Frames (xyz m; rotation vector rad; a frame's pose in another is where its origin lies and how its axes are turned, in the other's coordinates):
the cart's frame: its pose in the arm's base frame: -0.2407 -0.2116 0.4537 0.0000 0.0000 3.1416
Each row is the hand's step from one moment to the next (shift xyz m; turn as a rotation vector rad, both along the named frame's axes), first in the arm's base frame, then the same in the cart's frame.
Working: the arm's base frame: its pose in the cart's frame: -0.2407 -0.2116 -0.4537 0.0000 0.0000 3.1416

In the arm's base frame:
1: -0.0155 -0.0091 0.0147 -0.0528 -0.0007 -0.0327
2: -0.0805 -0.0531 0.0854 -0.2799 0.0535 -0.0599
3: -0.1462 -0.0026 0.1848 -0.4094 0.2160 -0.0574
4: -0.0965 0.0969 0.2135 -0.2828 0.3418 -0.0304
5: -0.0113 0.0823 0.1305 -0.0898 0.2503 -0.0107
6: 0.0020 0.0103 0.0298 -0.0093 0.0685 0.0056
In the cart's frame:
1: 0.0155 0.0091 0.0147 0.0528 0.0007 -0.0327
2: 0.0805 0.0531 0.0854 0.2799 -0.0535 -0.0599
3: 0.1462 0.0026 0.1848 0.4094 -0.2160 -0.0574
4: 0.0965 -0.0969 0.2135 0.2828 -0.3418 -0.0304
5: 0.0113 -0.0823 0.1305 0.0898 -0.2503 -0.0107
6: -0.0020 -0.0103 0.0298 0.0093 -0.0685 0.0056

